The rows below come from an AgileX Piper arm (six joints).
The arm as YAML. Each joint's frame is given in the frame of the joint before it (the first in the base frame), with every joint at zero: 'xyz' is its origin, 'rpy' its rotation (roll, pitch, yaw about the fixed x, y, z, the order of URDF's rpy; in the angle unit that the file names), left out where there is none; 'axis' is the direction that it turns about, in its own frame. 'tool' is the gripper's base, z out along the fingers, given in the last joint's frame.
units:
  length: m
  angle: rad
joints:
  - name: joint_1
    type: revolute
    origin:
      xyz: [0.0, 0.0, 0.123]
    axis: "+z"
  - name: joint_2
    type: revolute
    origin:
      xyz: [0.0, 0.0, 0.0]
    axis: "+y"
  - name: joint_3
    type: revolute
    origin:
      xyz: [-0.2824, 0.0, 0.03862]
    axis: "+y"
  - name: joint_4
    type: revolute
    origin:
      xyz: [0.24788, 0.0, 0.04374]
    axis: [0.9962, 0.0, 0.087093]
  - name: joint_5
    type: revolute
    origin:
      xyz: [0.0, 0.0, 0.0]
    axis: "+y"
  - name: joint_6
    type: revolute
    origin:
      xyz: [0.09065, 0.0, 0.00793]
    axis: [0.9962, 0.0, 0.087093]
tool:
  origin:
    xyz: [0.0, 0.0, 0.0]
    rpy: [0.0, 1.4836, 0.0]
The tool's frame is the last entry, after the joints.
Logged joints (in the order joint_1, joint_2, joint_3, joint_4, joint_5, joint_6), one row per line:
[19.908 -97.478 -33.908 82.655 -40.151 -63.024]
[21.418 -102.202 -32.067 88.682 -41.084 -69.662]
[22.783 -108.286 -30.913 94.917 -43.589 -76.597]
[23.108 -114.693 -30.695 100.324 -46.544 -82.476]
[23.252 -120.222 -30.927 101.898 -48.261 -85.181]
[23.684 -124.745 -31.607 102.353 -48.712 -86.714]
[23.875 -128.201 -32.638 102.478 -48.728 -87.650]
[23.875 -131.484 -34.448 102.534 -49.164 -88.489]
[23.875 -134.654 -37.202 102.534 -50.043 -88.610]
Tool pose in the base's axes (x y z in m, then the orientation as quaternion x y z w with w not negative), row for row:
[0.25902 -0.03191 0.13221 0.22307 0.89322 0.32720 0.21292]
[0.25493 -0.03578 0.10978 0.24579 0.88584 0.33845 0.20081]
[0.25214 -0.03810 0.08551 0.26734 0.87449 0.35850 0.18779]
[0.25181 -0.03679 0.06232 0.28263 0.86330 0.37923 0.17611]
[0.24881 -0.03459 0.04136 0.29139 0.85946 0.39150 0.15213]
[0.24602 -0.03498 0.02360 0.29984 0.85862 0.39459 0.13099]
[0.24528 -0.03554 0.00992 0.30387 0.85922 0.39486 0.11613]
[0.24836 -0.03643 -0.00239 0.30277 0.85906 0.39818 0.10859]
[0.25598 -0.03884 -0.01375 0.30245 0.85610 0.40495 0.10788]
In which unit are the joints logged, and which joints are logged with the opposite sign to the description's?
The joints are logged in degrees. Opposite sign: joint_1, joint_2, joint_5.
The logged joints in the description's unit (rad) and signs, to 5 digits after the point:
[-0.34746 1.70131 -0.59181 1.44260 0.70077 -1.09998]
[-0.37381 1.78376 -0.55967 1.54779 0.71705 -1.21583]
[-0.39764 1.88995 -0.53953 1.65661 0.76077 -1.33687]
[-0.40331 2.00177 -0.53573 1.75098 0.81235 -1.43948]
[-0.40582 2.09827 -0.53978 1.77846 0.84231 -1.48669]
[-0.41336 2.17721 -0.55165 1.78640 0.85018 -1.51344]
[-0.41670 2.23753 -0.56964 1.78858 0.85046 -1.52978]
[-0.41670 2.29483 -0.60123 1.78956 0.85807 -1.54442]
[-0.41670 2.35016 -0.64930 1.78956 0.87342 -1.54654]

